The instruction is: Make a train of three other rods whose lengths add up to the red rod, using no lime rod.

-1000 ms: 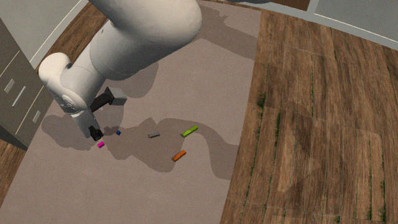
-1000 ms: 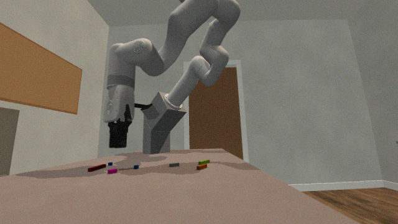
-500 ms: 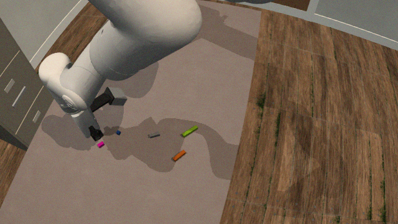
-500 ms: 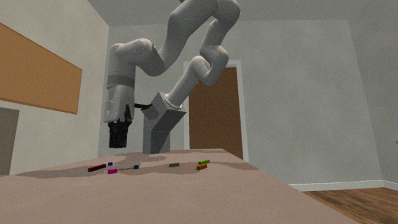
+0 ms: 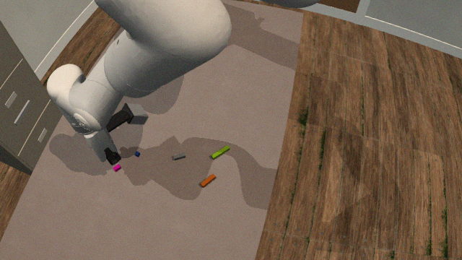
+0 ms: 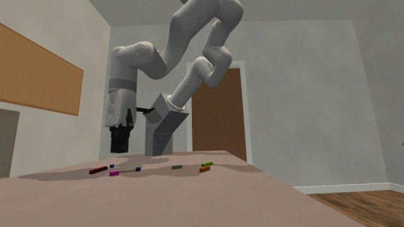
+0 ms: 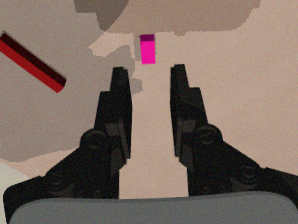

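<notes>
My hand is 70 mm above the magenta rod and 10 mm short of it. The rest, counted from my hand: grey rod (130 mm to the left, 100 mm behind, 70 mm below); orange rod (230 mm to the left, 80 mm behind, 70 mm below); red rod (90 mm to the right, 70 mm below, 30 mm behind).
</notes>
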